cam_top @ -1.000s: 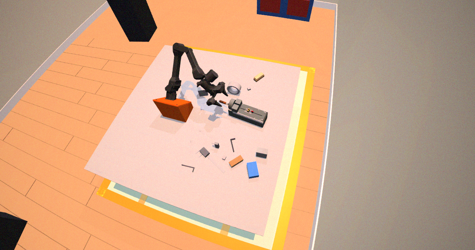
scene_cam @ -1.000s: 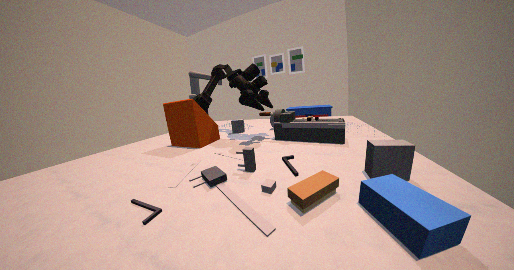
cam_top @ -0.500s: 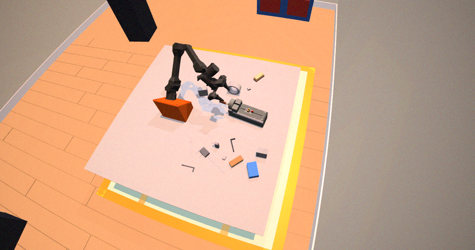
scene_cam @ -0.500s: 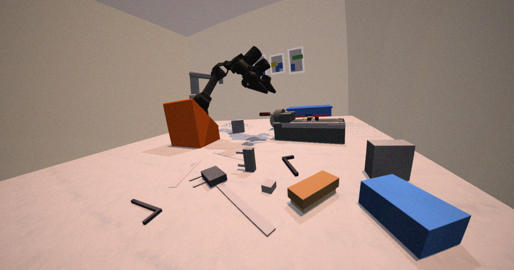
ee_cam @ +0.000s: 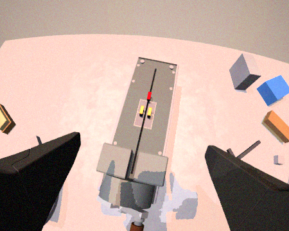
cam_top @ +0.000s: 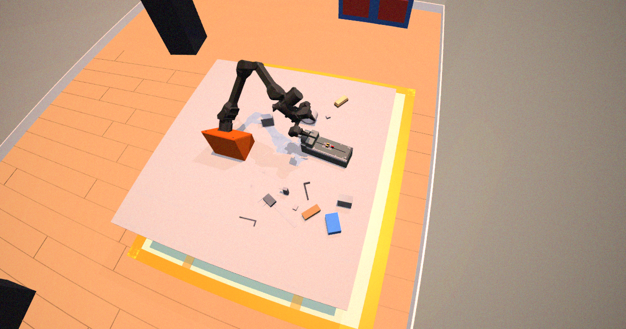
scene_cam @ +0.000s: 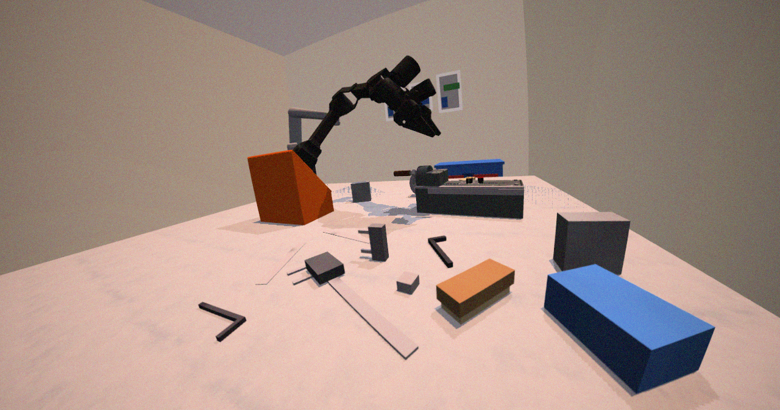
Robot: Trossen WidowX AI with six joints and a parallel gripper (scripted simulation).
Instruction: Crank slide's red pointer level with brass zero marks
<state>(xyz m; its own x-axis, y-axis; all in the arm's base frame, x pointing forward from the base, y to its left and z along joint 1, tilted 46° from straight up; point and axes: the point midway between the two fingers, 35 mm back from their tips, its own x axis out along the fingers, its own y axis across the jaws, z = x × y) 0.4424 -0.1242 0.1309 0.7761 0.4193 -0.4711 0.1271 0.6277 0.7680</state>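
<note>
My gripper tip is now 11 cm past the crank handle, 10 cm above it and 2 cm to the right of it. From my gripper tip the other things lie so: red pointer: 12 cm below, 10 cm ahead, 2 cm to the right; blue block: 40 cm to the right, 19 cm below, 15 cm ahead.
</note>
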